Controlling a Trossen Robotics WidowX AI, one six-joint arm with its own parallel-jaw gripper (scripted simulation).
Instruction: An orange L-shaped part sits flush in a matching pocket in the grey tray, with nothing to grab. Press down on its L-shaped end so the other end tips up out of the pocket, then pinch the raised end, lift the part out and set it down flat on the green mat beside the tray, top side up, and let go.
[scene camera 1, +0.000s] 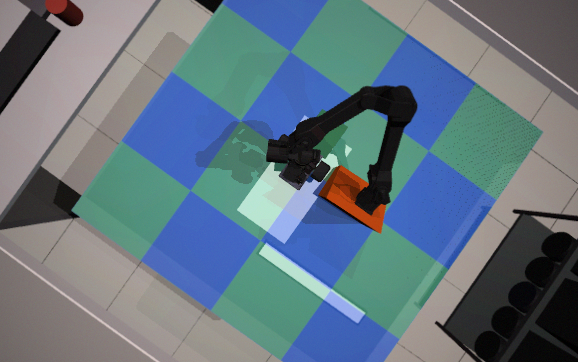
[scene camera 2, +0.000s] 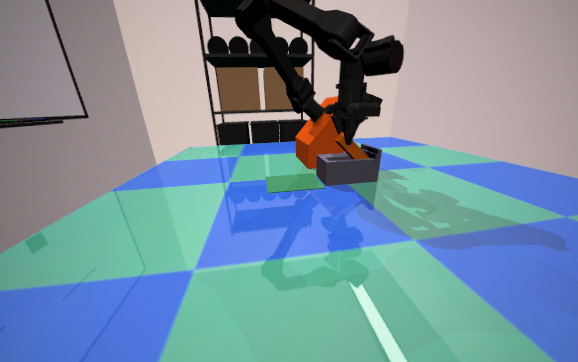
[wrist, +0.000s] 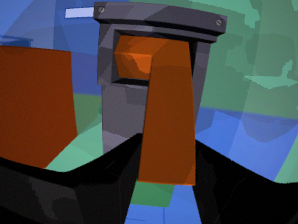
Labels:
gripper: scene camera 1 300, 160; scene camera 2 345, 143; wrist 164, 142

